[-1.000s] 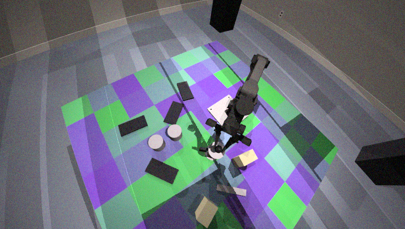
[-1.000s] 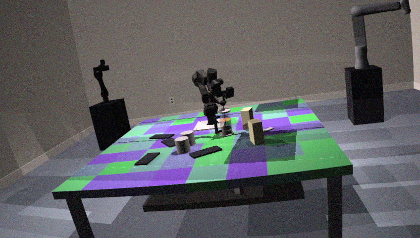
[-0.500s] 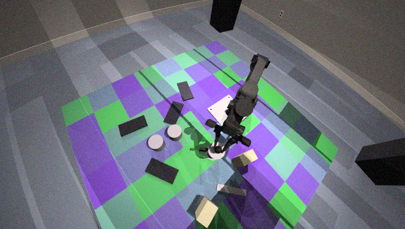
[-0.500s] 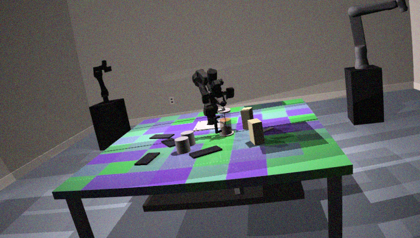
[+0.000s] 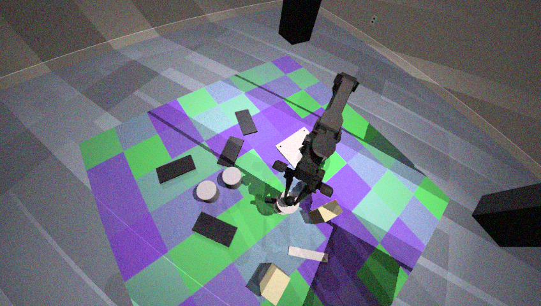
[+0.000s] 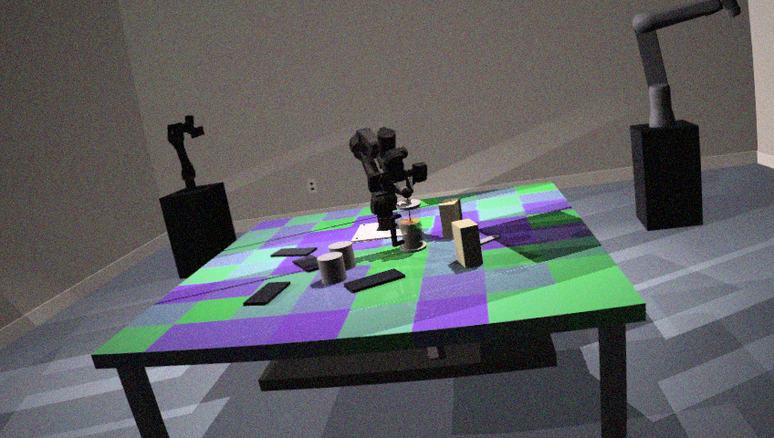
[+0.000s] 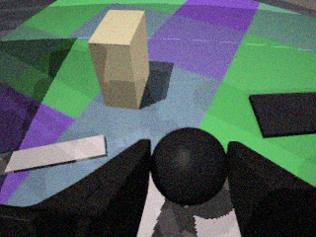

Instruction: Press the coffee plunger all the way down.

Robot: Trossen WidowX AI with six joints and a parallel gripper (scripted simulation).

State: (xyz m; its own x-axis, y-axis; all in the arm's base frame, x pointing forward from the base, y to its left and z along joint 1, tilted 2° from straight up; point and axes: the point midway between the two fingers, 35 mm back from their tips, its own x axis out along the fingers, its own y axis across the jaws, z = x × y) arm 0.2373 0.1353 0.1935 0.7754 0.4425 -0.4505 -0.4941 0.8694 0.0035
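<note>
The coffee press lies 2 cm to the right of my gripper tip and 9 cm below it.
</note>
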